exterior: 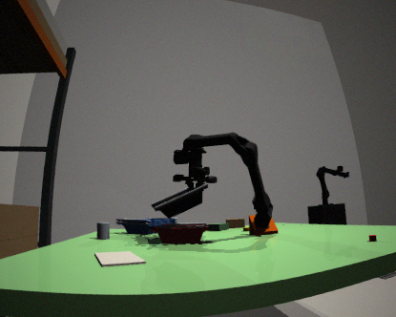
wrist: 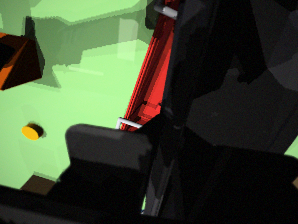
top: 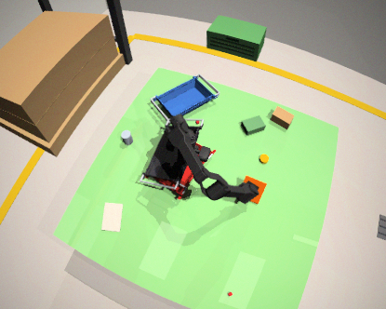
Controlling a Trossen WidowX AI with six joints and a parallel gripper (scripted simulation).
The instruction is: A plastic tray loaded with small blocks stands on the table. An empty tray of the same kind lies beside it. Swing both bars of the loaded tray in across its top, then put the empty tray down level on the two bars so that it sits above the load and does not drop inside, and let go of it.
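My gripper tip is 8 cm short of the black tray and 2 cm to the right of it. Round my gripper tip: yellow disc 30 cm behind, 27 cm to the right, 17 cm below; then grey cylinder 40 cm ahead, 1 cm to the left, 14 cm below; then green block 15 cm behind, 44 cm to the right, 16 cm below.
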